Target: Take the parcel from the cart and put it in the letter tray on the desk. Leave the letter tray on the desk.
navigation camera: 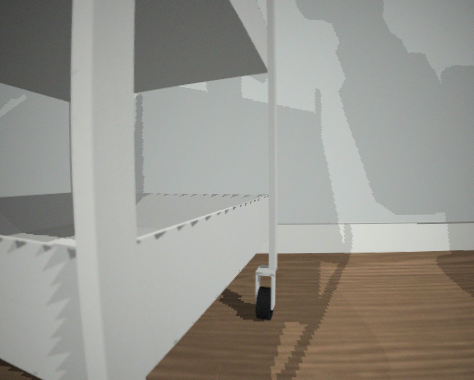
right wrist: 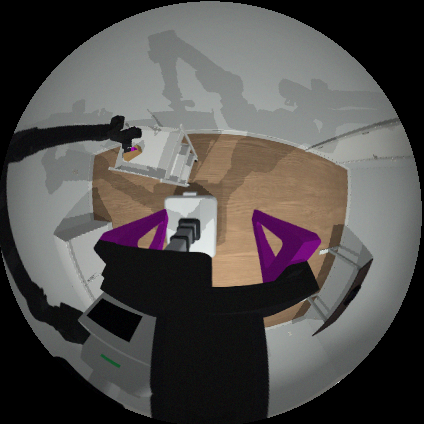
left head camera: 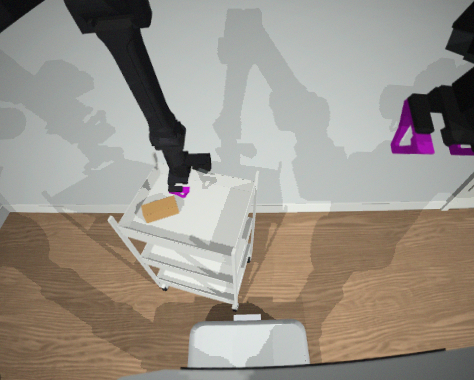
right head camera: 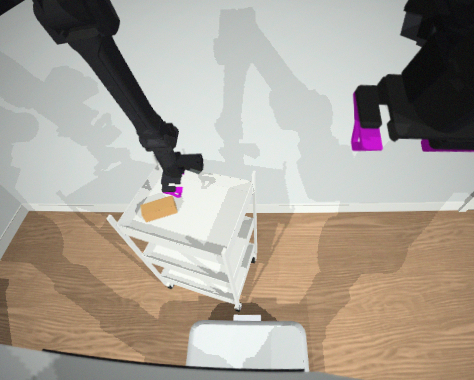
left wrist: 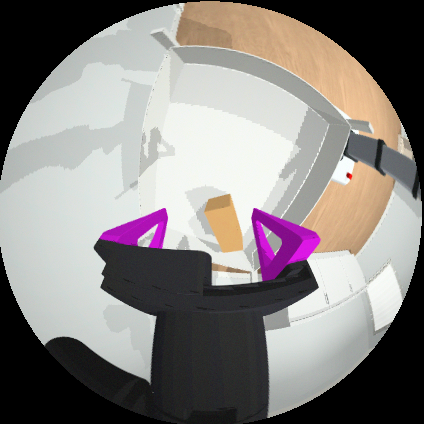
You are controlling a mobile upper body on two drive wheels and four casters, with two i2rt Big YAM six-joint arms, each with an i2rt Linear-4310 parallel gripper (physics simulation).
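Frame: origin at the left arm's base, x back, y right, z up, level; millimetres.
Seen in the pictures: left gripper, between the fingertips: (right wrist: pixel 136 141) (left head camera: pixel 184 185) (right head camera: pixel 180 185) (left wrist: pixel 209 212); right gripper, between the fingertips: (right wrist: pixel 209 213) (left head camera: pixel 422 149) (right head camera: pixel 388 146).
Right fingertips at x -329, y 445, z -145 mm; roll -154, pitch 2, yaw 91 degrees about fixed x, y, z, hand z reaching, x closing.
A point is followed by its place in that frame.
The orange-brown parcel (left head camera: pixel 160 209) @(x -621, y -99, z -695 mm) (right head camera: pixel 159 208) @(x -624, y -96, z -696 mm) (left wrist: pixel 225 227) @(x -642, y -92, z -695 mm) (right wrist: pixel 132 154) @(x -620, y -88, z -704 mm) lies on the top shelf of the white cart (left head camera: pixel 175 240) @(x -519, y -40, z -747 mm) (left wrist: pixel 260 70) @(x -597, y 218, z -718 mm) (right wrist: pixel 150 175) @(x -466, y 45, z -747 mm) (navigation camera: pixel 102 150) @(x -412, y 177, z -1172 mm), toward its left side in the head views. My left gripper (left head camera: pixel 179 192) @(x -664, y 3, z -610 mm) (right head camera: pixel 173 191) @(x -664, y 3, z -610 mm) (left wrist: pixel 209 212) @(x -664, y 3, z -610 mm) is open above the top shelf, just behind the parcel in the head views. In the left wrist view the parcel appears between and beyond its fingers, not held. My right gripper (left head camera: pixel 437 150) @(x -329, y 445, z -145 mm) (right head camera: pixel 407 147) @(x -329, y 445, z -145 mm) (right wrist: pixel 209 213) @(x -329, y 445, z -145 mm) is open and empty, well to the right of the cart. I cannot make out the letter tray.
The cart's upright posts and raised shelf walls stand around the parcel. A wall is behind the cart, and my white base (left head camera: pixel 250 345) @(x -212, y 233, z -1150 mm) is in front. The right wrist view shows a white cabinet (right wrist: pixel 82 250) @(x 239, y -1046, z -720 mm) at left and a dark-edged, white-legged piece (right wrist: pixel 345 300) @(x 950, y 2407, z -439 mm), possibly the desk, at right.
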